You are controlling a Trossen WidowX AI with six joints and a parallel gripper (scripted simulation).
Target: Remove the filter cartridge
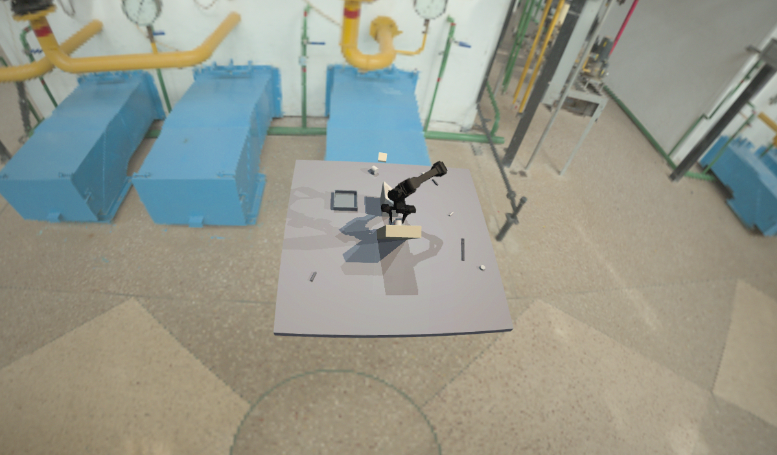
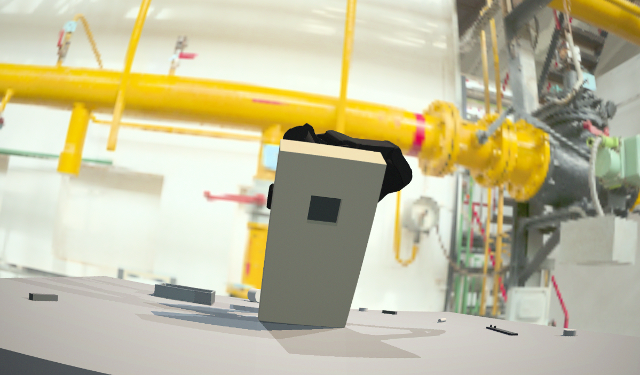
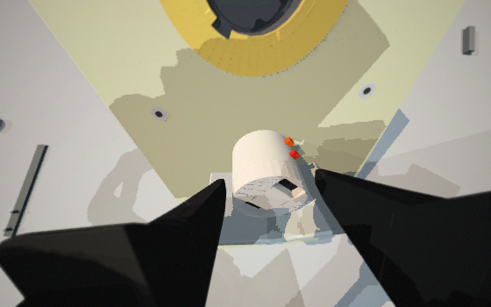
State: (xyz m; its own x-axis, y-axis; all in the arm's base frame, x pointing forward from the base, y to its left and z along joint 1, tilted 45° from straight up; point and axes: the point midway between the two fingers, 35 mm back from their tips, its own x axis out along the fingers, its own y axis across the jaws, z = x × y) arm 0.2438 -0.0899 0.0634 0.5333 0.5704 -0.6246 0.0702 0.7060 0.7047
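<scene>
The service panel lies 50 mm ahead of my gripper tip and 20 mm below it.
</scene>
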